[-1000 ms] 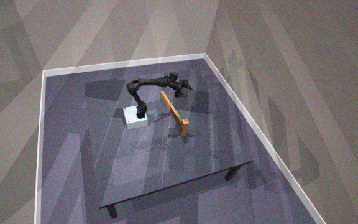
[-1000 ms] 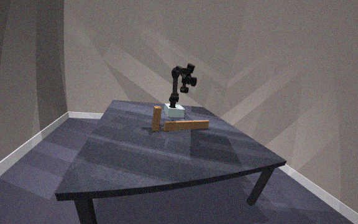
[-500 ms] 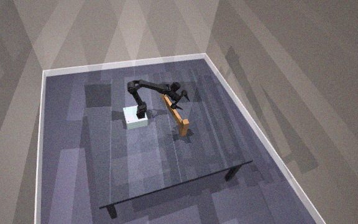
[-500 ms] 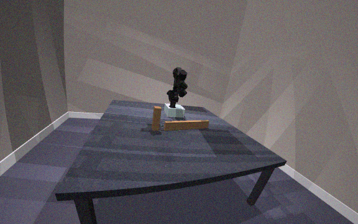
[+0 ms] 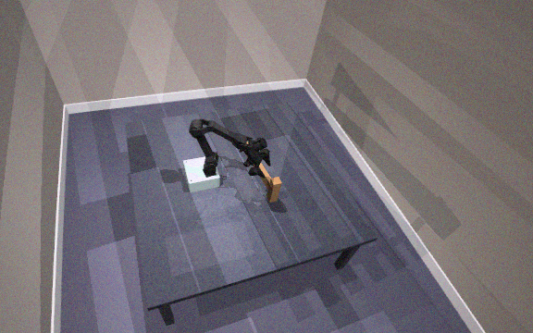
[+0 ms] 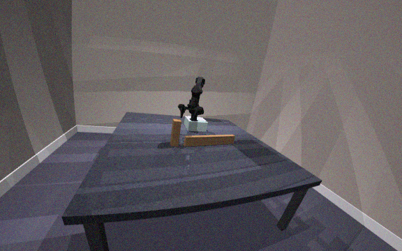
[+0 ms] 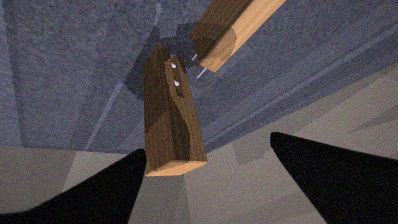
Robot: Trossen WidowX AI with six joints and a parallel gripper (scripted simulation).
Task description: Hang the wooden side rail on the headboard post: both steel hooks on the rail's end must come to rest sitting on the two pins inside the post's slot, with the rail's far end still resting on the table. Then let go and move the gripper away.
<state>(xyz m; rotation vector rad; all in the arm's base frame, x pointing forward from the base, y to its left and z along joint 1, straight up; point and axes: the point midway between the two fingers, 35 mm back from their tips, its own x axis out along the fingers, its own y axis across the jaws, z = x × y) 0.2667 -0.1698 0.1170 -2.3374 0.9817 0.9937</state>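
Right now the headboard post is 100 mm below my gripper tip, 70 mm to the right of it and 20 mm ahead of it.
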